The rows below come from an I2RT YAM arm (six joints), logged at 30 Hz.
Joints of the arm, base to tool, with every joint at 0 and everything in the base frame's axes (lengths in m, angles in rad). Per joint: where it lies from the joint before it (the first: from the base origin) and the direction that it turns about. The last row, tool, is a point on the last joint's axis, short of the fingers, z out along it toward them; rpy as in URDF.
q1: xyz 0 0 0.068 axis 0 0 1
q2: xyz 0.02 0.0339 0.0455 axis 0 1 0
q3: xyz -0.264 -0.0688 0 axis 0 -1 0
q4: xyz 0.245 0.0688 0.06 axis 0 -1 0
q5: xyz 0.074 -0.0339 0.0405 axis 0 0 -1
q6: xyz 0.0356 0 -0.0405 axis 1 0 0
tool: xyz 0 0 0 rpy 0 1.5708 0
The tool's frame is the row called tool.
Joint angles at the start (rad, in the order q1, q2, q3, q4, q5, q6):
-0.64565 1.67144 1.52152 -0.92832 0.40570 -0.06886
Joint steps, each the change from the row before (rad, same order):
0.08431 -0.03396 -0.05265 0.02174 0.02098 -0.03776
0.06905 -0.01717 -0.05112 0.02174 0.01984 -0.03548
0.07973 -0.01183 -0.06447 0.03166 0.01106 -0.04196
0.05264 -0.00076 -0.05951 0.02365 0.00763 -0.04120
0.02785 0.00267 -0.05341 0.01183 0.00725 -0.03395
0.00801 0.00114 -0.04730 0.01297 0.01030 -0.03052
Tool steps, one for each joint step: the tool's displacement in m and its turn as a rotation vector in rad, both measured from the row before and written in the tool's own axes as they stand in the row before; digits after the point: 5 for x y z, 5 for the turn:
0.00728 0.02594 -0.01183 -0.01607 -0.03434 -0.10441
0.00612 0.02338 -0.00459 -0.01071 -0.01617 -0.09586
0.00673 0.02902 -0.00204 -0.02296 -0.01609 -0.11497
0.00674 0.02244 0.00406 -0.01680 0.00700 -0.09937
0.00763 0.01544 0.00722 -0.01032 0.02620 -0.07678
0.00757 0.00894 0.00829 -0.00045 0.02903 -0.05347

